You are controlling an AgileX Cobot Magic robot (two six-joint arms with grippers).
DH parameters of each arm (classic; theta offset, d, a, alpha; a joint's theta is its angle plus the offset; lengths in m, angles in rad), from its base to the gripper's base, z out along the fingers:
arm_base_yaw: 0 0.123 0 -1.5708
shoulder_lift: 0.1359 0 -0.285 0
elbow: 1.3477 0 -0.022 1.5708
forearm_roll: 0 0.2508 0 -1.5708
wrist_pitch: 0 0 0.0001 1.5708
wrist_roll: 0 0.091 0 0
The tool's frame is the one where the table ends.
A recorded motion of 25 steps. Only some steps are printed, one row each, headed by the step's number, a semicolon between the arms.
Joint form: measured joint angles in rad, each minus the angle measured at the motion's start. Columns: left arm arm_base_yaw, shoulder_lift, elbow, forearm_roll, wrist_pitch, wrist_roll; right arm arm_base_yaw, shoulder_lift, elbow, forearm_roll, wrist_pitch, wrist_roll.
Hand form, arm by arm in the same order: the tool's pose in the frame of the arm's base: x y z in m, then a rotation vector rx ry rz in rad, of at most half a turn. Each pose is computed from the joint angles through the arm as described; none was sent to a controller.
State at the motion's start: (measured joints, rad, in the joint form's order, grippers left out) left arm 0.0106 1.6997 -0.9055 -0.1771 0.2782 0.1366; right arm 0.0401 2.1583 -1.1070 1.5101 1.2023 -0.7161
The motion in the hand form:
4: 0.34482 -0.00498 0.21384 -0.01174 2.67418 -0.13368; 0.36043 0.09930 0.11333 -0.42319 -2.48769 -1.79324
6: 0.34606 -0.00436 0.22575 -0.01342 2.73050 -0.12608; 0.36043 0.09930 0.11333 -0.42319 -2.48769 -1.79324
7: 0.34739 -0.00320 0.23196 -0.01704 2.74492 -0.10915; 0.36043 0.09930 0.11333 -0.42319 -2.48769 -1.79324
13: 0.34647 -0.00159 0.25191 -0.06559 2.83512 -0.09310; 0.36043 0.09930 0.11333 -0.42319 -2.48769 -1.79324
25: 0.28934 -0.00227 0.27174 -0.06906 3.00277 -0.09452; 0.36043 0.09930 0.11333 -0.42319 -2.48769 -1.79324
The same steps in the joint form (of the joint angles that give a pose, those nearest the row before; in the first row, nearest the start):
4: 0.0007 0.0000 -0.1970 0.0041 0.3245 -0.0143; 0.0000 0.0000 0.0000 0.0000 0.0000 0.0000
6: 0.0007 0.0000 -0.2577 0.0384 0.4392 -0.0492; 0.0000 0.0000 0.0000 0.0000 0.0000 0.0000
7: 0.0007 0.0000 -0.2864 0.0630 0.4802 -0.0704; 0.0000 0.0000 0.0000 0.0000 0.0000 0.0000
13: 0.0007 0.0000 -0.3809 0.1021 0.6625 -0.1366; 0.0000 0.0000 0.0000 0.0000 0.0000 0.0000
25: 0.0007 -0.1622 -0.2785 0.1108 0.8896 -0.1494; 0.0000 0.0000 0.0000 0.0000 0.0000 0.0000

